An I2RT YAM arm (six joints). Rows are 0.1 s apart.
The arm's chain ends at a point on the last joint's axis. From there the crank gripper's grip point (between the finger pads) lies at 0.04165 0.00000 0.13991 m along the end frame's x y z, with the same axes.
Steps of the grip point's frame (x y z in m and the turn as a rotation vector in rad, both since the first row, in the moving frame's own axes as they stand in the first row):
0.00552 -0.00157 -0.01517 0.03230 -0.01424 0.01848
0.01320 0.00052 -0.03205 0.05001 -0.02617 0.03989
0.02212 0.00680 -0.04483 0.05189 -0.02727 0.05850
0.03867 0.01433 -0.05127 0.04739 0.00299 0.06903
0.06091 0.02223 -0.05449 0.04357 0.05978 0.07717
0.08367 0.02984 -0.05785 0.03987 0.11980 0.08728
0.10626 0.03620 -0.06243 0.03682 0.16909 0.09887
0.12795 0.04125 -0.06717 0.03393 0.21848 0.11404
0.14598 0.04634 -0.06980 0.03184 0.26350 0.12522
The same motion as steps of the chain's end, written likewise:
0.00748 0.00221 -0.01569 0.03230 -0.01424 0.01848
0.01677 0.00595 -0.03296 0.05001 -0.02617 0.03989
0.02581 0.01176 -0.04579 0.05189 -0.02727 0.05850
0.03812 0.01806 -0.05106 0.04739 0.00299 0.06903
0.05253 0.02473 -0.05169 0.04357 0.05978 0.07717
0.06719 0.03095 -0.05184 0.03987 0.11980 0.08728
0.08330 0.03593 -0.05342 0.03682 0.16909 0.09887
0.09869 0.03936 -0.05484 0.03393 0.21848 0.11404
0.11112 0.04313 -0.05417 0.03184 0.26350 0.12522

